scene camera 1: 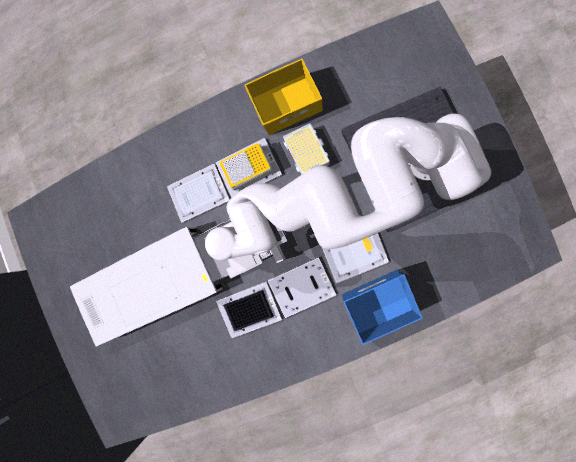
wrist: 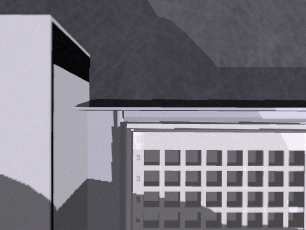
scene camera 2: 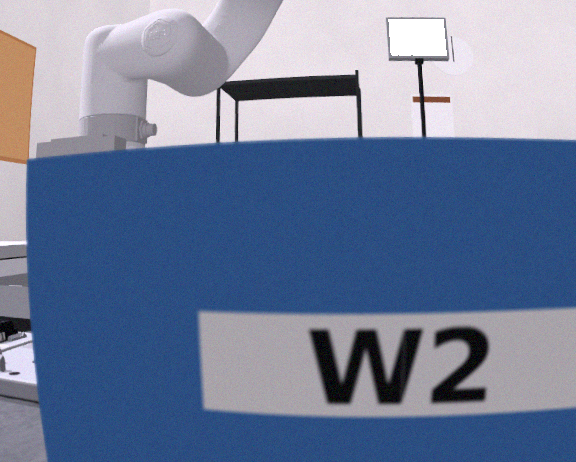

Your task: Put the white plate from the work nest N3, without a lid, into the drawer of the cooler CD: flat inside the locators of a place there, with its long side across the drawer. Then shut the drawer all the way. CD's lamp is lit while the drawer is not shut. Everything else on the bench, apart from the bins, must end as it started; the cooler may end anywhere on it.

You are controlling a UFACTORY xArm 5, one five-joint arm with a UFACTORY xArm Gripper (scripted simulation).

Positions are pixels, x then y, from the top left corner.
blue bin: scene camera 1; scene camera 2; not seen in the wrist view (out of frame)
yellow bin: scene camera 1 277, 95; not seen in the wrist view (out of frame); not seen in scene camera 2 (hidden by a blue bin)
pale plate: scene camera 1 194, 193; not seen in the wrist view (out of frame); not seen in scene camera 2 (hidden by a blue bin)
same spot on blue bin: (scene camera 2: 371, 291) = (scene camera 1: 388, 329)
